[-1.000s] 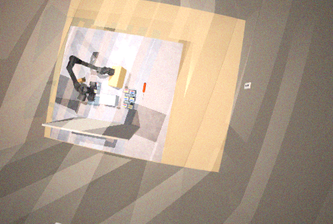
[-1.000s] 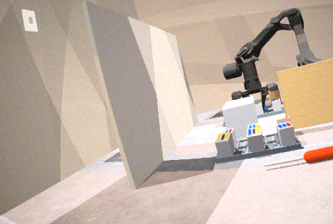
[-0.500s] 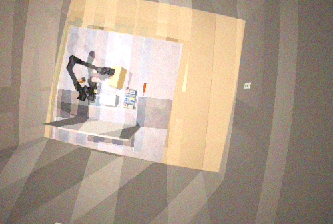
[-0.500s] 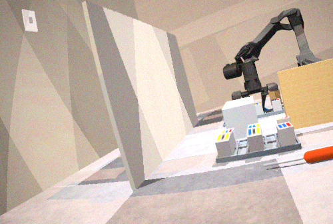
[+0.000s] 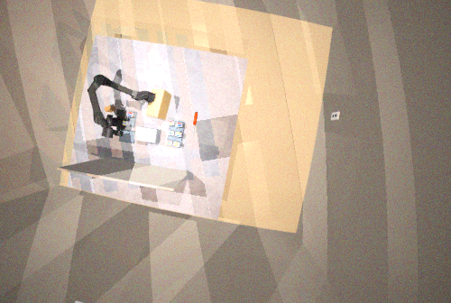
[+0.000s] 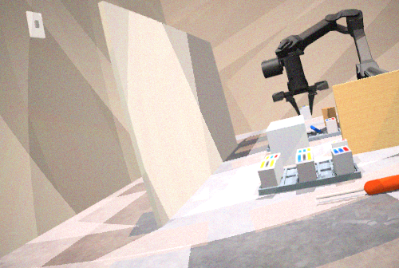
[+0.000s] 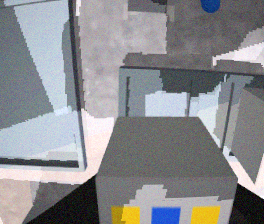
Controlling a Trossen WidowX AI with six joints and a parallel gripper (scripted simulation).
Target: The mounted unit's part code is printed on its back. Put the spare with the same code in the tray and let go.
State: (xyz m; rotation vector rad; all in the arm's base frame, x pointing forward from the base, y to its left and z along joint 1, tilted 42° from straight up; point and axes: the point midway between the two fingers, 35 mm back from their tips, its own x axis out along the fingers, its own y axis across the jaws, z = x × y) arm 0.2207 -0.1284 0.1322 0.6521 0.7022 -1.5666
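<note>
The pale blue tray is 100 mm ahead of my gripper tip, 80 mm below it and 20 mm to the right of it. Also, from my gripper tip: tall pale panel 310 mm ahead, 170 mm to the left, 140 mm above; then grey mounted unit 180 mm to the left, 60 mm ahead, 30 mm below.
</note>
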